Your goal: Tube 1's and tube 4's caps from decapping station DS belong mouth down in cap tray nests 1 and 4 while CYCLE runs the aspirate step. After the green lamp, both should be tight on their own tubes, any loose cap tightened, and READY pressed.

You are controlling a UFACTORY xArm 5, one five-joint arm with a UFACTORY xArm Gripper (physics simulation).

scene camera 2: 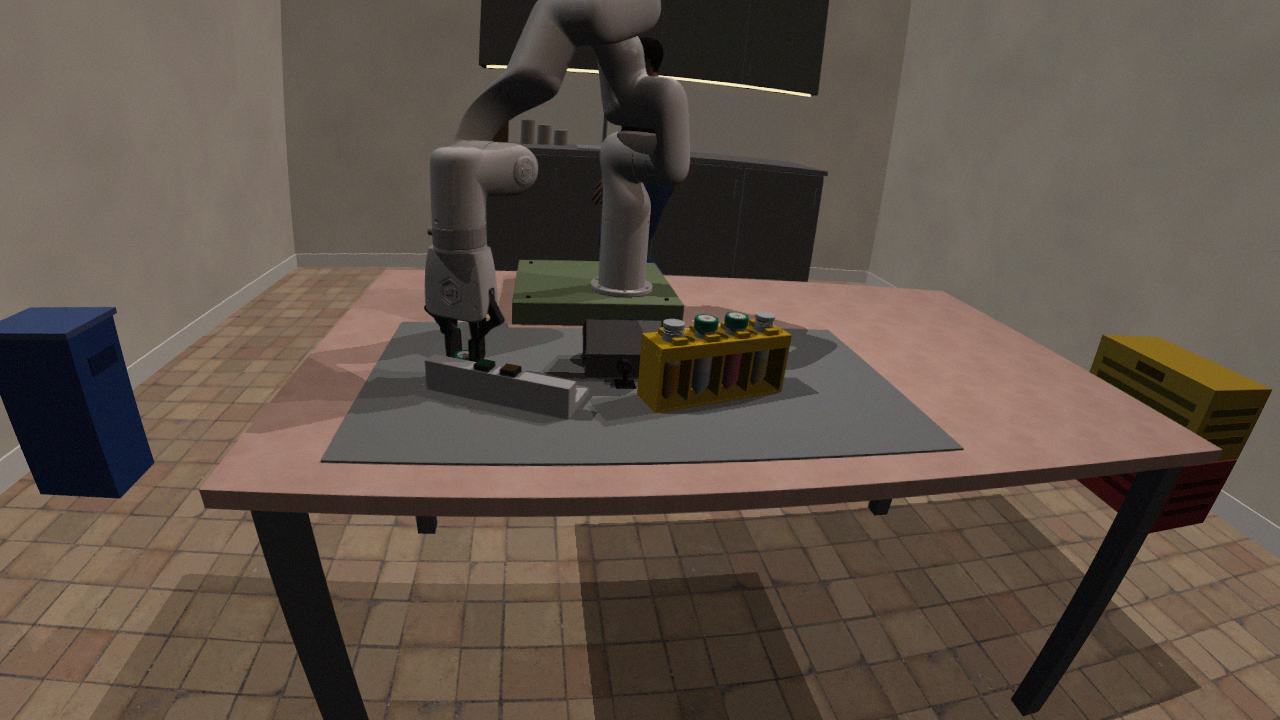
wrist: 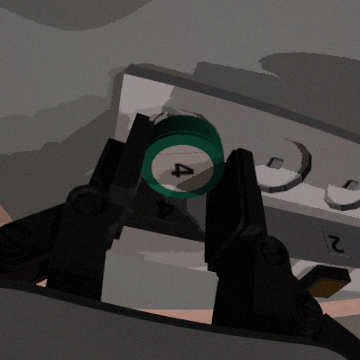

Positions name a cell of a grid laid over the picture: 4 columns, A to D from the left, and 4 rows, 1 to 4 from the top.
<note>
In view: my gripper (scene camera 2: B2) and a grey mat (wrist: A1).
My gripper also shows in the wrist view (wrist: C2).
</note>
